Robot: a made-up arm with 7 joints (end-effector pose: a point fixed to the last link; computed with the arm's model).
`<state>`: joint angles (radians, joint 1 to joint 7).
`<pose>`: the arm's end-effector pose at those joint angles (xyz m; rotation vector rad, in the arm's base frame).
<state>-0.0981 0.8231 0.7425 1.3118 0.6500 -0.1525 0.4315</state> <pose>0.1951 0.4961 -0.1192 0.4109 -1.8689 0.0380</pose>
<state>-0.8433 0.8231 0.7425 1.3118 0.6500 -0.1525 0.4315</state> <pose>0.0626 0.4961 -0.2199 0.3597 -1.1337 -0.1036</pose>
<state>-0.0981 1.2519 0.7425 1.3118 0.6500 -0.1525 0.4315</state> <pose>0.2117 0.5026 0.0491 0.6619 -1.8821 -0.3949</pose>
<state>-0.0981 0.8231 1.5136 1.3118 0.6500 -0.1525 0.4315</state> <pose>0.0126 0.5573 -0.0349 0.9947 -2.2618 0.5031</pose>
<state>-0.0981 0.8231 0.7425 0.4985 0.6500 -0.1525 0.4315</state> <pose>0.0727 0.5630 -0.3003 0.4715 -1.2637 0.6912</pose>
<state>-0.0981 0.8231 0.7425 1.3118 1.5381 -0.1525 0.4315</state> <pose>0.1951 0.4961 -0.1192 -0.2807 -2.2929 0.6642</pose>
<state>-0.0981 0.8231 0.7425 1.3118 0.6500 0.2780 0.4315</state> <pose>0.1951 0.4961 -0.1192 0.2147 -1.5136 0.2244</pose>
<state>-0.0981 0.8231 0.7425 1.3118 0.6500 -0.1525 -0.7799</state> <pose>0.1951 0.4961 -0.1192 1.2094 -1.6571 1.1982</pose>
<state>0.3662 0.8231 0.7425 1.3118 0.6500 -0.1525 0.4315</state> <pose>0.2278 0.4961 -0.0192 0.4272 -2.3254 0.1437</pose>
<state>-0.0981 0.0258 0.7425 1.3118 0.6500 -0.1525 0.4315</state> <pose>0.1710 0.3089 -0.3635 -0.0706 -1.6767 0.8010</pose>
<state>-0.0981 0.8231 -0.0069 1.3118 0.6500 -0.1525 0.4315</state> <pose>0.2546 0.3663 -0.2656 -0.0960 -1.3752 -0.3380</pose>
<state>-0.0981 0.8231 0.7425 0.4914 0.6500 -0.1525 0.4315</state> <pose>0.0713 0.5629 -0.3017 0.4717 -1.2579 0.6964</pose>
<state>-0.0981 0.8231 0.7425 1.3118 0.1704 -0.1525 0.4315</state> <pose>0.1951 0.4961 -0.1192 0.7238 -1.5508 -0.2697</pose>
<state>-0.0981 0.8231 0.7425 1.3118 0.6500 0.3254 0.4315</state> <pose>0.1951 0.4961 -0.1192 0.1938 -1.4735 0.2434</pose>
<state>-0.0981 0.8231 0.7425 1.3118 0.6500 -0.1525 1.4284</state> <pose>0.1951 0.4961 -0.1192 -0.2822 -1.6502 -0.8552</pose>
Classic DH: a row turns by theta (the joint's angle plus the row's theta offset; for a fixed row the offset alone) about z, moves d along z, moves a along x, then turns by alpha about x. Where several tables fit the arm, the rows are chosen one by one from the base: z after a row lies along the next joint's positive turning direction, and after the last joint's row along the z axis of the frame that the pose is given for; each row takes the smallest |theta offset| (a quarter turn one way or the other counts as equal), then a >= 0, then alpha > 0; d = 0 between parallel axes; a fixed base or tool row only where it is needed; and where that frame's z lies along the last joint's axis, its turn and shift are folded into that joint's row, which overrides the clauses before.
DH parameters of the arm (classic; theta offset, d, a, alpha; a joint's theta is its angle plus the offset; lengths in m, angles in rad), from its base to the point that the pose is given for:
base (fixed): 0 0 0 1.5708
joint 1: 1.5708 -0.111 0 1.5708
joint 2: 1.5708 0 0 1.5708
joint 3: 1.5708 -0.276 0 1.5708
joint 4: 0 0 0 -1.5708
joint 5: 0 -0.289 0 -1.5708
joint 6: -1.5708 0 0 1.5708
joint 7: 1.5708 0 0 1.5708
tool (fixed): -1.5708 0 0 0

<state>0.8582 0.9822 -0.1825 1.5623 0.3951 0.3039 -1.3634</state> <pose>0.3358 0.3135 0.0854 1.4692 -1.9292 1.1238</pose>
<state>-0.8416 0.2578 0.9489 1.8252 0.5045 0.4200 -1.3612</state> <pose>0.0052 0.3826 -0.2138 1.8387 -0.3911 1.1032</pose>
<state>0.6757 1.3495 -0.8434 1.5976 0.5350 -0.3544 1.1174</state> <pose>0.3184 0.3254 -0.0901 -0.3903 -0.9422 -1.7477</pose>
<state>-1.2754 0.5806 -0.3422 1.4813 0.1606 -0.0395 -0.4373</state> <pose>-0.2132 0.1958 -0.3483 0.1977 -0.2169 -0.4265</pose>
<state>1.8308 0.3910 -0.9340 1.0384 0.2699 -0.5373 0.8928</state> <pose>0.4133 0.0870 0.2632 0.3304 -2.0715 -2.1854</pose>
